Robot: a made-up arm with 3 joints. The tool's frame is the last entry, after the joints.
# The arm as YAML. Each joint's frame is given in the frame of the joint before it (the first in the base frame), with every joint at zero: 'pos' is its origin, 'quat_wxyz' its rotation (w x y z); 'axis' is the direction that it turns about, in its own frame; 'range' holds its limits. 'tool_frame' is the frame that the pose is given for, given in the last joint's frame.
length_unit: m
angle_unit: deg
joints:
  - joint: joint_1
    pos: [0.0, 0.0, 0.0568]
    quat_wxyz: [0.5, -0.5, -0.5, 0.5]
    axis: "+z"
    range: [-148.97, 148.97]
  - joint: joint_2
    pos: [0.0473, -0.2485, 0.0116]
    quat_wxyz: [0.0, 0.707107, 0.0, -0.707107]
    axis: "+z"
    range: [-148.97, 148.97]
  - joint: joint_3
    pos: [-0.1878, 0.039, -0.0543]
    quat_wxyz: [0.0, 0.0, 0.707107, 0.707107]
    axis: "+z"
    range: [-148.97, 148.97]
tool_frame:
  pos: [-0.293, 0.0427, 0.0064]
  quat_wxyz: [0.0, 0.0, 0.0, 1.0]
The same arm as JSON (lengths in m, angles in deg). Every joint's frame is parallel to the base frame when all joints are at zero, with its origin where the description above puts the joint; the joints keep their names.
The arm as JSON. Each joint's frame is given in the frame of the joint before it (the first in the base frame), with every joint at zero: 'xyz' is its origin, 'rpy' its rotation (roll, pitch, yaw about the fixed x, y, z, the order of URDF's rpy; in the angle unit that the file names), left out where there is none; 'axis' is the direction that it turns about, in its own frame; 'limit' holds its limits. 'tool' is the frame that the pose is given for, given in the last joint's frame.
{"units": {"length": "m", "angle": "deg"}, "joints": [
  {"name": "joint_1", "type": "revolute", "origin": {"xyz": [0.0, 0.0, 0.0568]}, "axis": "-x", "limit": {"lower": -148.97, "upper": 148.97}},
  {"name": "joint_2", "type": "revolute", "origin": {"xyz": [-0.0116, 0.0473, 0.2485]}, "axis": "-y", "limit": {"lower": -148.97, "upper": 148.97}},
  {"name": "joint_3", "type": "revolute", "origin": {"xyz": [-0.1878, 0.0543, 0.039]}, "axis": "+z", "limit": {"lower": -148.97, "upper": 148.97}}
], "tool": {"origin": {"xyz": [0.293, -0.0427, 0.0064]}}}

